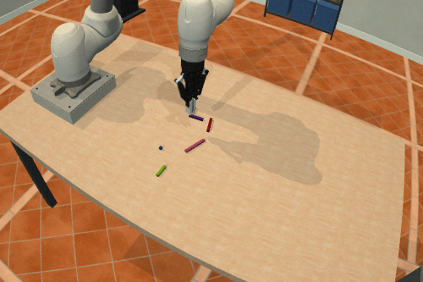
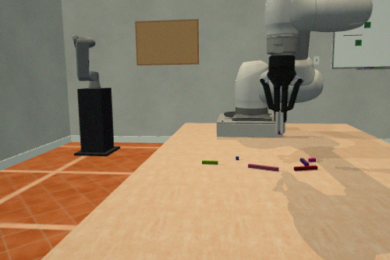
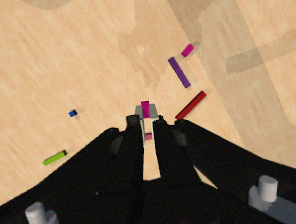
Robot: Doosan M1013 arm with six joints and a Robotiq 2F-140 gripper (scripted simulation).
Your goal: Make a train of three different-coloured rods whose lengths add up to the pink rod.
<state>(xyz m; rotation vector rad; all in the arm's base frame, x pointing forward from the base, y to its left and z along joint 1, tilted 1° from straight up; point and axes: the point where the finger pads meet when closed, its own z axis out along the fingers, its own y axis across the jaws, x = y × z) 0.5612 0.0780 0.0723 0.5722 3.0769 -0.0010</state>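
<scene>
The blue rod lies 40 mm behind my hand, 130 mm to the right of it and 130 mm below it. Also, from my hand: pink rod: 60 mm ahead, 50 mm to the right, 130 mm below; red rod: 50 mm ahead, 70 mm to the left, 130 mm below; purple rod: 20 mm behind, 80 mm to the left, 130 mm below.
</scene>
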